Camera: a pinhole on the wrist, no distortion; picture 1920 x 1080 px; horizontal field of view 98.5 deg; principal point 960.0 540.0 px. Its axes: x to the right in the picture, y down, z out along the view. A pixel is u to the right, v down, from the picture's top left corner.
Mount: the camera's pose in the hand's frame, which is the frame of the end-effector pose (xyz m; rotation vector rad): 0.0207 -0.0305 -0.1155 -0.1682 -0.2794 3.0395
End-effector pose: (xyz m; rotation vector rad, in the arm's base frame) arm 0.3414 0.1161 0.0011 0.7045 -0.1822 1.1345
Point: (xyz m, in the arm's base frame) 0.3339 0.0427 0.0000
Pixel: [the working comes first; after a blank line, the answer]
In the camera's frame: 0.0658 -0.0422 0.1594

1301.4 321.2
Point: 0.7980 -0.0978 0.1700
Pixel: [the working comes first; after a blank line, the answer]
In the camera's frame: -0.1734 0.2471 0.5103

678.9 940.6
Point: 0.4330 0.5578 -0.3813
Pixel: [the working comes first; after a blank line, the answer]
In the camera's frame: -0.1411 0.1707 -0.4171

behind the camera
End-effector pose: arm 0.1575 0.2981 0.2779 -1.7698 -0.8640 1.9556
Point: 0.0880 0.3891 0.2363
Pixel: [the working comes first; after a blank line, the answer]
In the camera's frame: -0.0967 -0.0175 0.1552

444.4 446.9
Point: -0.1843 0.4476 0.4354
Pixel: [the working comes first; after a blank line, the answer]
In the camera's frame: -0.0702 0.1446 0.4556

832.6 802.6
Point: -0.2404 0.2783 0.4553
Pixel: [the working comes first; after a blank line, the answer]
In the camera's frame: 0.0442 0.0327 0.5369

1028.1 590.4
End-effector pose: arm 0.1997 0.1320 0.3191 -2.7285 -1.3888 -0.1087
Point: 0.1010 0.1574 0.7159
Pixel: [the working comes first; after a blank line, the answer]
In the camera's frame: 0.0399 0.1308 -0.2567

behind the camera
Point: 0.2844 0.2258 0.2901
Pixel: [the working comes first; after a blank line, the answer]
In the camera's frame: -0.1122 -0.0808 0.1328

261.4 37.0
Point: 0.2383 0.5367 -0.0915
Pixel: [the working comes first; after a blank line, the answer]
In the camera's frame: -0.3565 0.0305 0.5479

421.8 586.1
